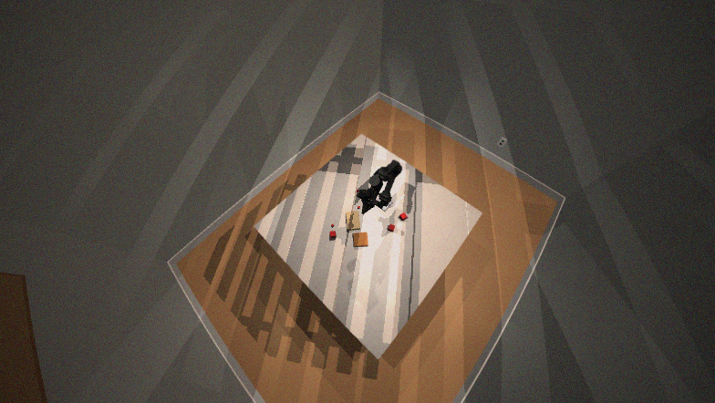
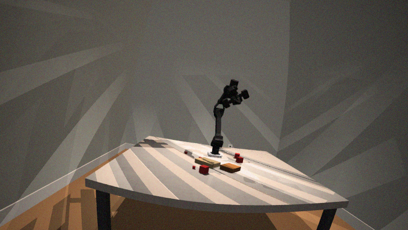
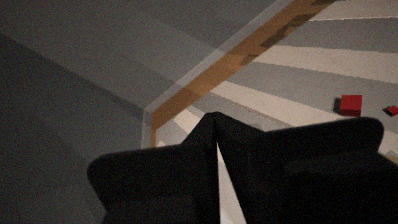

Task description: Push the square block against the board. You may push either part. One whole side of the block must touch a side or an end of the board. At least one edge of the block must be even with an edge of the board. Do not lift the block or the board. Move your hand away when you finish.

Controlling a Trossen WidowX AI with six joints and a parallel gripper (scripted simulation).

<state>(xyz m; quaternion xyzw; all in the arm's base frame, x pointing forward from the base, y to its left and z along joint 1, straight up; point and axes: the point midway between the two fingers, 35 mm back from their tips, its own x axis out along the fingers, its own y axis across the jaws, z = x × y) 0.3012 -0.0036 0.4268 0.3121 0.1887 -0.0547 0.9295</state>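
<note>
Now: the square block 30 mm ahead of my gripper tip and 420 mm below it. Also, from my gripper tip: light tan board (70 mm behind, 130 mm to the right, 420 mm below).
</note>
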